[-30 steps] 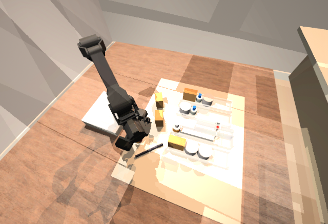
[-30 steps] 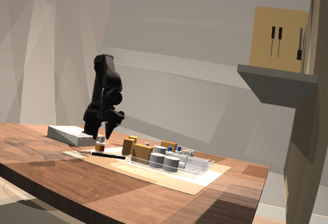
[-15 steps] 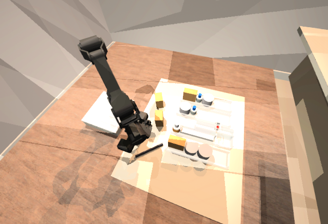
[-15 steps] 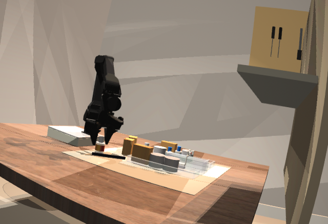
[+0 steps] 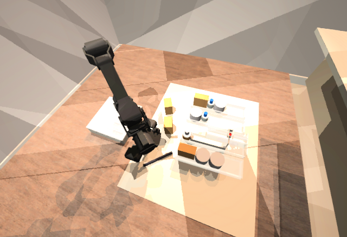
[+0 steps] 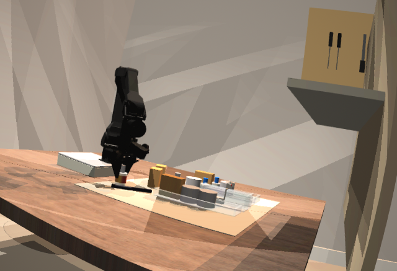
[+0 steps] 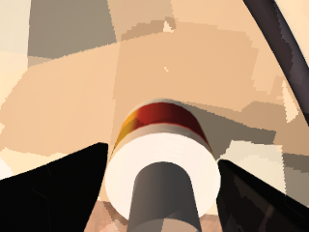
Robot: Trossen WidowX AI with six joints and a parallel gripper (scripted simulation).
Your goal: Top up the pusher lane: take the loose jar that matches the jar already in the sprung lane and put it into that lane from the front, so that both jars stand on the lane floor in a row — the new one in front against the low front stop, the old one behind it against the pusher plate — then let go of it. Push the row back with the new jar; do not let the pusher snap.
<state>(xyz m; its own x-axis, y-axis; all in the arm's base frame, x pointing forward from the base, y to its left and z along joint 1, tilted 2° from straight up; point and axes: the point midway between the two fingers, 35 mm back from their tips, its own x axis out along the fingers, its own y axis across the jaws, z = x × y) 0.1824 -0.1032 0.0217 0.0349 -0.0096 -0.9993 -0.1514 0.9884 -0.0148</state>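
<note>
The cream mat lies 200 mm ahead of my gripper tip, 160 mm to the left of it and 30 mm below it. Also, from my gripper tip: shelf 650 mm ahead, 230 mm to the left, 340 mm above; red mark 320 mm ahead, 210 mm to the left, 50 mm above; black rod 80 mm ahead, 20 mm to the right, 20 mm below.
</note>
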